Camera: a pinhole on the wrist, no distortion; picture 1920 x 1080 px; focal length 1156.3 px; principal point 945.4 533.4 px. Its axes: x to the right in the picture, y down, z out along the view. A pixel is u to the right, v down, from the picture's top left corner.
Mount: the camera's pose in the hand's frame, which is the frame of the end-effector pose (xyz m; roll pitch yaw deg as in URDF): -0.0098 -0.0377 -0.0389 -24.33 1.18 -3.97
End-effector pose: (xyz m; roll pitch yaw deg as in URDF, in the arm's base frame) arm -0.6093 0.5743 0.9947 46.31 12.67 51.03
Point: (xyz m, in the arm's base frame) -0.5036 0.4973 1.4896
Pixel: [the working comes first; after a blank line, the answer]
In the camera's frame: -0.1223 0.0730 0.5438

685.4 688.6
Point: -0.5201 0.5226 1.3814
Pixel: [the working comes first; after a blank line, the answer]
In the camera's frame: -0.0839 0.0628 0.4388

724.4 698.8
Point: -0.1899 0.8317 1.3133
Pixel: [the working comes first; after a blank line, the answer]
In the camera's frame: 0.3670 0.0416 0.5130

1772.6 627.2
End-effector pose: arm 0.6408 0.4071 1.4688 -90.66 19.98 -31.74
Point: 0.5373 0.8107 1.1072
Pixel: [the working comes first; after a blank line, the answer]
In the camera's frame: -0.1884 0.2885 0.4915

outside the picture
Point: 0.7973 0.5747 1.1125
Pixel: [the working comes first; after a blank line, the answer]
In the camera's frame: 0.1433 0.2219 0.3971

outside the picture
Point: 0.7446 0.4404 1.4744
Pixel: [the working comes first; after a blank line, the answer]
In the camera's frame: 0.0712 -0.0393 0.1172

1647.9 145.3
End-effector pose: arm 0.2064 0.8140 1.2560 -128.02 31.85 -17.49
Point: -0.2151 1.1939 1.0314
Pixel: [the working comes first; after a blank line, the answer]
In the camera's frame: -0.3377 0.0072 0.5553

242.3 548.4
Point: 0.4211 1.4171 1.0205
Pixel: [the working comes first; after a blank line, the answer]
In the camera's frame: 0.1545 -0.4525 0.5217

outside the picture
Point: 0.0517 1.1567 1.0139
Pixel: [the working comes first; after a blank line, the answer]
In the camera's frame: -0.0938 -0.0775 0.4764

717.8 345.3
